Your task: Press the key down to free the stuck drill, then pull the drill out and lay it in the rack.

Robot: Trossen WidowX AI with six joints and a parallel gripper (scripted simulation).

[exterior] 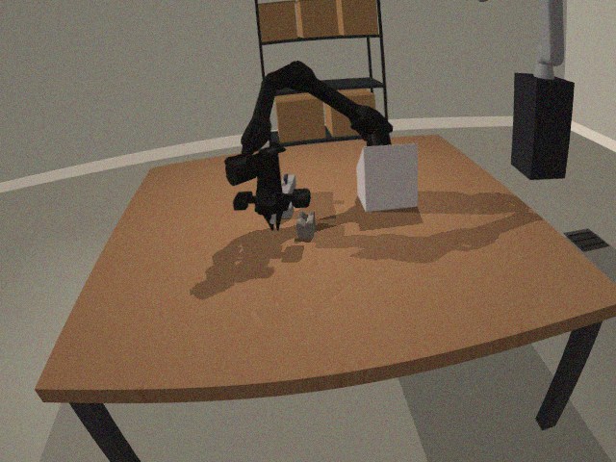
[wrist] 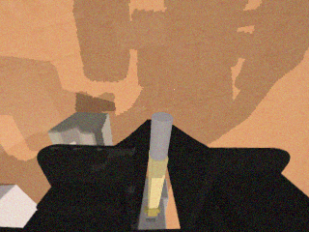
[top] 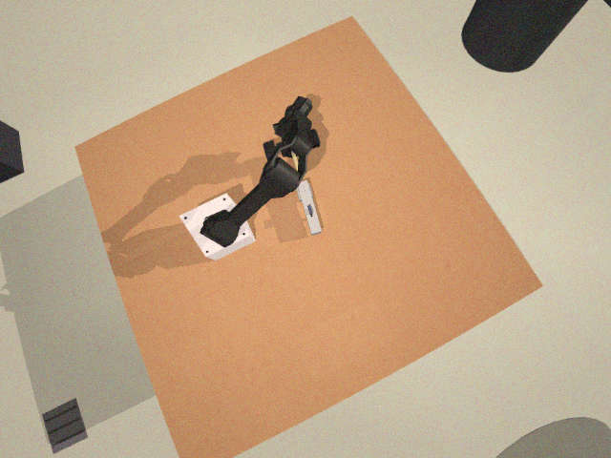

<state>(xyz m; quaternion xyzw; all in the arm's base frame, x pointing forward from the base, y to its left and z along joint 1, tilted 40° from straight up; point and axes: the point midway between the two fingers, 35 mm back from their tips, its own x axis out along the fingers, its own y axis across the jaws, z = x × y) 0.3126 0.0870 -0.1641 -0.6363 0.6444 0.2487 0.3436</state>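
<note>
Right now the drill is 4 cm to the right of my gripper tip, 3 cm above it and 1 cm behind it. Round my gripper tip: light grey fixture block 20 cm to the right, 3 cm behind, 1 cm above; blue key 23 cm to the right, 3 cm behind, 2 cm above; grey v-notched rack 8 cm behind, 3 cm to the right, 1 cm below.
</note>
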